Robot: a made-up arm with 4 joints.
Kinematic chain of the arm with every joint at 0, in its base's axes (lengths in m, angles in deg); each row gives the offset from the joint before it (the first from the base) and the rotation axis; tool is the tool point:
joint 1: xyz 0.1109 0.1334 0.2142 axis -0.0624 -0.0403 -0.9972
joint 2: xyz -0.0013 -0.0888 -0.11 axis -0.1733 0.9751 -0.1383
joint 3: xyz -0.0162 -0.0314 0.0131 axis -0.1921 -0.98 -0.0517
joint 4: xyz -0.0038 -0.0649 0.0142 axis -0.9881 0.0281 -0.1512
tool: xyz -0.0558 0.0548 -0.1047
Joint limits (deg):
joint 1: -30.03..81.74
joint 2: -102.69..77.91
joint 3: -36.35..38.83
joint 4: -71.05..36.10
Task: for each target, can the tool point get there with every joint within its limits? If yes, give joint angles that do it. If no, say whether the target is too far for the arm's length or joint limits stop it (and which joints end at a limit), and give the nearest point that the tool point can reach.
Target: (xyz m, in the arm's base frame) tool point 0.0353 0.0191 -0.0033
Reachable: yes | joints 23.53 -30.32 -2.82 3.24
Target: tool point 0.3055 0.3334 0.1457
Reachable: no: joint limits stop it (at a limit: joint 1, joint 2) | nearest point 0.2406 0.1040 0.0929 | short by 0.244 m
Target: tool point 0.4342 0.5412 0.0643
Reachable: no: too far | nearest point 0.2565 0.1013 0.0675 | short by 0.474 m
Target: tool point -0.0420 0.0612 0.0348
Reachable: yes | joints 45.49 27.27 31.66 5.20
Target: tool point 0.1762 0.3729 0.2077
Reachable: no: joint limits stop it (at a limit: joint 1, joint 4) | nearest point 0.0337 0.1946 0.1535 | short by 0.235 m
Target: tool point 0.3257 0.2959 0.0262
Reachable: no: joint limits stop it (at a limit: joint 1, joint 2) | nearest point 0.2534 0.1015 0.0537 | short by 0.209 m
